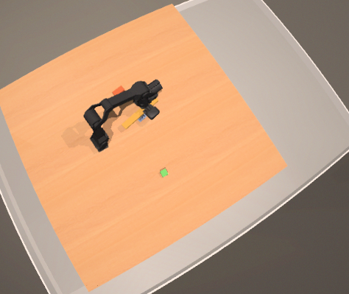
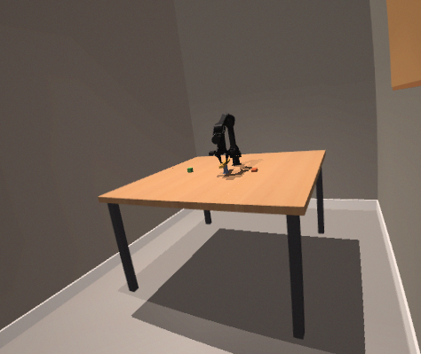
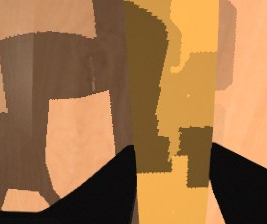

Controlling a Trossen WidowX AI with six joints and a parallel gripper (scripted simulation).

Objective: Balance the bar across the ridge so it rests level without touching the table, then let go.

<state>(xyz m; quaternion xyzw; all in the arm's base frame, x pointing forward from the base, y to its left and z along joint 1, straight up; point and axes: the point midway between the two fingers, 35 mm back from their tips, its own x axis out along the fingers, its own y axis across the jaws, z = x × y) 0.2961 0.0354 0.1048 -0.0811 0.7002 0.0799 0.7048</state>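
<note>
Right now the yellow bar is 30 mm behind my gripper tip and 10 mm to the right of it. Round my gripper tip: green cube: 340 mm to the right, 80 mm behind, 50 mm below; then orange-red block: 190 mm to the left, 70 mm behind, 60 mm below.
</note>
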